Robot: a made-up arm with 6 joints. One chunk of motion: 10 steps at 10 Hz.
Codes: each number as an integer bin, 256 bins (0 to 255) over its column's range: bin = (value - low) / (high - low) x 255, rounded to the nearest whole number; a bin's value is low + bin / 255 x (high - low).
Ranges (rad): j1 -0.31..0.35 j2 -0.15..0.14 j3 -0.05..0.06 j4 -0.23..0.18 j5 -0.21..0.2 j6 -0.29..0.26
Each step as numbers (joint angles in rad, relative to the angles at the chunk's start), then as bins.
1 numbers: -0.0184 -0.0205 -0.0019 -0.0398 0.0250 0.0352
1 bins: 113 114 112 118 146 151
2 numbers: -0.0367 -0.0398 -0.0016 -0.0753 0.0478 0.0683
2 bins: 106 97 112 96 160 166
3 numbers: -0.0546 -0.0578 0.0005 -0.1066 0.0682 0.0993
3 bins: 99 81 117 77 173 180
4 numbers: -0.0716 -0.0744 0.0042 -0.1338 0.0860 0.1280
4 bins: 92 66 126 60 184 194
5 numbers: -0.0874 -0.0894 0.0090 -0.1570 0.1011 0.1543
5 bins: 86 53 137 45 193 206
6 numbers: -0.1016 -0.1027 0.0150 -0.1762 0.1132 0.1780
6 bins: 81 42 151 33 201 217
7 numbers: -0.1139 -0.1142 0.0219 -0.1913 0.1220 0.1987
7 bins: 76 31 167 24 206 227
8 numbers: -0.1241 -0.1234 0.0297 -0.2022 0.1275 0.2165
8 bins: 72 23 185 17 210 235
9 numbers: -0.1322 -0.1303 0.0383 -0.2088 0.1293 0.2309
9 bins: 69 17 205 13 211 242
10 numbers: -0.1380 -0.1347 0.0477 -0.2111 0.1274 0.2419
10 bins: 66 13 226 12 210 247
